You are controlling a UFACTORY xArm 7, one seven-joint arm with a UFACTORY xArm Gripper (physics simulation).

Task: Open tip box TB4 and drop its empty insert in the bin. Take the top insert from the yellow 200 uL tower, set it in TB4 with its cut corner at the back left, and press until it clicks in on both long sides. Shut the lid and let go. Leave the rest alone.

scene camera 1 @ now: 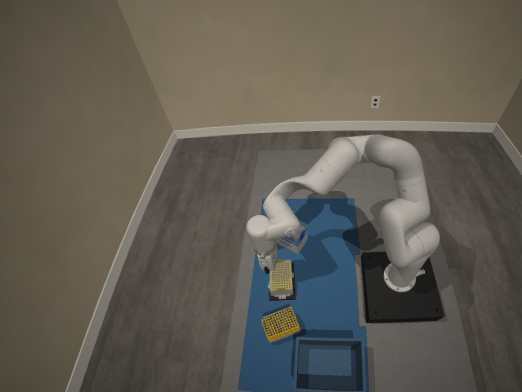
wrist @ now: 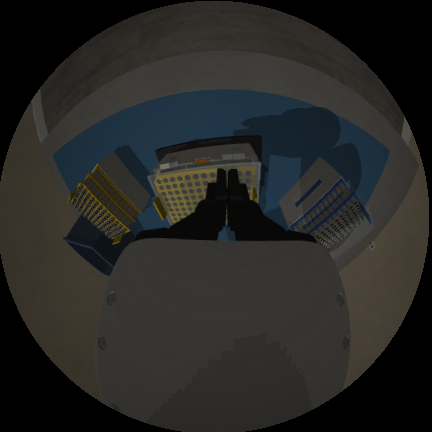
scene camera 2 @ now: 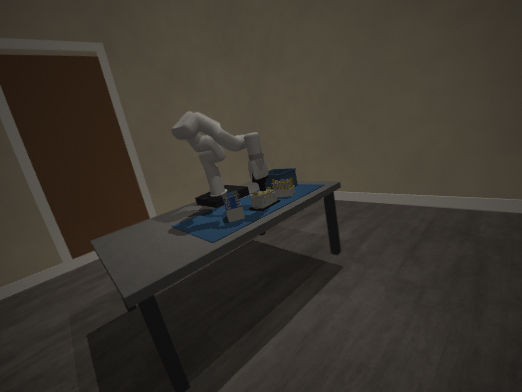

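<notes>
Wrist view: blue-and-white tip tower (wrist: 321,202) resting on a mat (wrist: 294,133); tip box TB4 (wrist: 179,179) and a blue bin (wrist: 90,243) visible as well. Scene camera 1 shows the mat (scene camera 1: 326,306) and the tip box TB4 (scene camera 1: 283,276). The mat (scene camera 2: 213,225) is visible again from scene camera 2.
</notes>
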